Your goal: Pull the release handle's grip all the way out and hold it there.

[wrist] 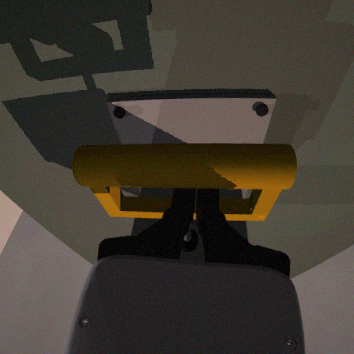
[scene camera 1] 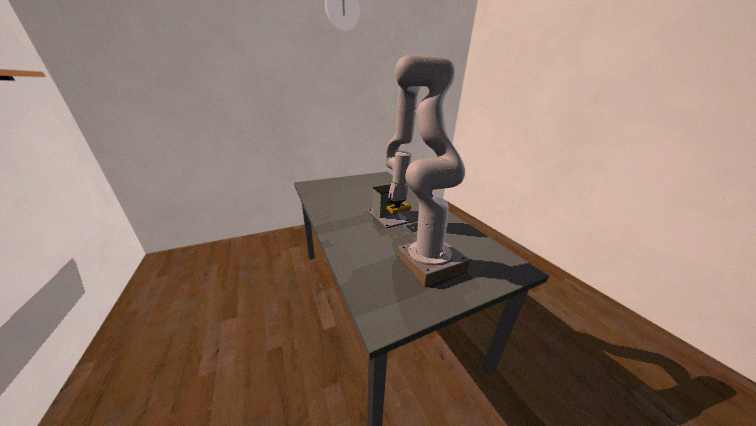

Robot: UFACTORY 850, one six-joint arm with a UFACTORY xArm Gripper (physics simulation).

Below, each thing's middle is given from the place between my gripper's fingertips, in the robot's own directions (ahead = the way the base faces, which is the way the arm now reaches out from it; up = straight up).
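The base plate (wrist: 223,117) is there, and my hand's 80 mm above it, 20 mm to the left of it and 100 mm short of it.
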